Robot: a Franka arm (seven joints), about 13 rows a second.
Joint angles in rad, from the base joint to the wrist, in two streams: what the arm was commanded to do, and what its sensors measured. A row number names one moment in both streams.
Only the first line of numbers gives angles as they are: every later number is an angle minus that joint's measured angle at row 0.
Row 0, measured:
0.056 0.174 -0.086 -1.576 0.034 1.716 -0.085
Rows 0 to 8, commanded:
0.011 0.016 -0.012 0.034 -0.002 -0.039 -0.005
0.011 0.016 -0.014 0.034 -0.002 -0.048 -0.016
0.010 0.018 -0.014 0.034 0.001 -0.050 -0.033
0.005 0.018 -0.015 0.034 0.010 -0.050 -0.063
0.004 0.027 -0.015 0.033 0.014 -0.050 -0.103
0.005 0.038 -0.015 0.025 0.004 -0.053 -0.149
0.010 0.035 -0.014 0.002 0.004 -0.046 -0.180
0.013 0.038 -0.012 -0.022 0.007 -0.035 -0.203
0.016 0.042 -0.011 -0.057 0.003 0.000 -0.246
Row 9, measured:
0.002 0.034 -0.003 -0.015 0.000 -0.030 -0.177
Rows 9 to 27, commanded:
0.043 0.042 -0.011 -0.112 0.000 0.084 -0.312
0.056 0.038 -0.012 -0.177 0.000 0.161 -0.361
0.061 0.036 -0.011 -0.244 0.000 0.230 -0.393
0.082 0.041 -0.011 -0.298 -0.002 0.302 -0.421
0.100 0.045 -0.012 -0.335 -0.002 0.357 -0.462
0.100 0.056 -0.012 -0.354 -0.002 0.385 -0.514
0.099 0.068 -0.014 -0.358 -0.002 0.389 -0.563
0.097 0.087 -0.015 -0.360 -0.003 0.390 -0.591
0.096 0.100 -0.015 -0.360 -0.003 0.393 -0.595
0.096 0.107 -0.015 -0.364 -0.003 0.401 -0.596
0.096 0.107 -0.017 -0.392 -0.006 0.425 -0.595
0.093 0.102 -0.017 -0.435 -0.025 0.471 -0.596
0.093 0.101 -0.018 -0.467 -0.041 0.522 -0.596
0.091 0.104 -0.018 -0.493 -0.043 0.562 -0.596
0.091 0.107 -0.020 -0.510 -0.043 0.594 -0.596
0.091 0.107 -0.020 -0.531 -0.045 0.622 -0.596
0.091 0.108 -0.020 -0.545 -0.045 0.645 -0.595
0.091 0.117 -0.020 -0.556 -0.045 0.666 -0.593
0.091 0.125 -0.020 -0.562 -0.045 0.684 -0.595
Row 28, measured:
0.091 0.122 -0.015 -0.539 -0.036 0.640 -0.580
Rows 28 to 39, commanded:
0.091 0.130 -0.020 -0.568 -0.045 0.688 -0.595
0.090 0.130 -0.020 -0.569 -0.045 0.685 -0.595
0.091 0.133 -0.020 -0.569 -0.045 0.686 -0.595
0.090 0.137 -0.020 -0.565 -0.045 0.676 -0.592
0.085 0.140 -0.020 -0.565 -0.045 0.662 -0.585
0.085 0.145 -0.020 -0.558 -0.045 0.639 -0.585
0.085 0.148 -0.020 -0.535 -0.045 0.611 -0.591
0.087 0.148 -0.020 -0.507 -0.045 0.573 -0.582
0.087 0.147 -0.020 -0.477 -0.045 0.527 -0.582
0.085 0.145 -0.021 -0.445 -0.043 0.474 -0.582
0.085 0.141 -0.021 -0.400 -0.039 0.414 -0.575
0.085 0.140 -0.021 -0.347 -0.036 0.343 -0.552
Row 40, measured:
0.088 0.141 -0.020 -0.448 -0.036 0.463 -0.575
